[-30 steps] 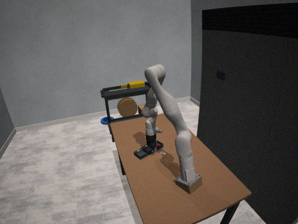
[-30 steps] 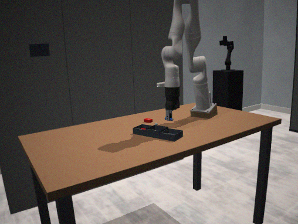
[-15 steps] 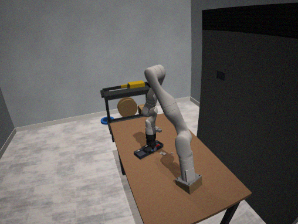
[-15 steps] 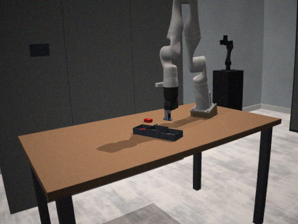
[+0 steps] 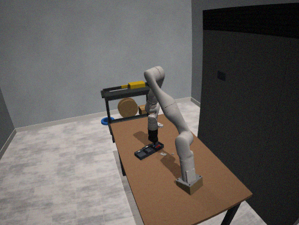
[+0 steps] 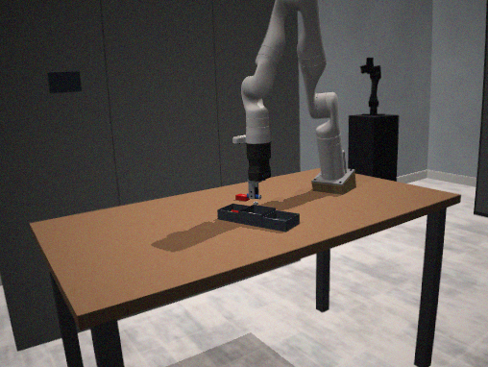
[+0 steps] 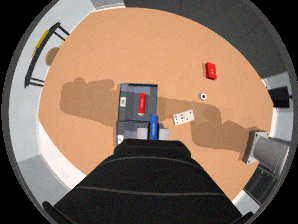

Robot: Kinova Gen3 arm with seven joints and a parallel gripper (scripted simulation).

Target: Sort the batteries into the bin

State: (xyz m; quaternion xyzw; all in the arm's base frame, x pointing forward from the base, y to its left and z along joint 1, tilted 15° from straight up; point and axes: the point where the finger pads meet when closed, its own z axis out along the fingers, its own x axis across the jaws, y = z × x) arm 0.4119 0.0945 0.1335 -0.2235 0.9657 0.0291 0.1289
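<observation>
Now: the red piece 70 mm below my hand, 50 mm ahead of it and 30 mm to the right of it. Also, from my hand: blue battery 10 mm below; long bin 60 mm below, 50 mm to the left, 20 mm ahead; white piece 80 mm below, 60 mm behind, 50 mm to the right.
</observation>
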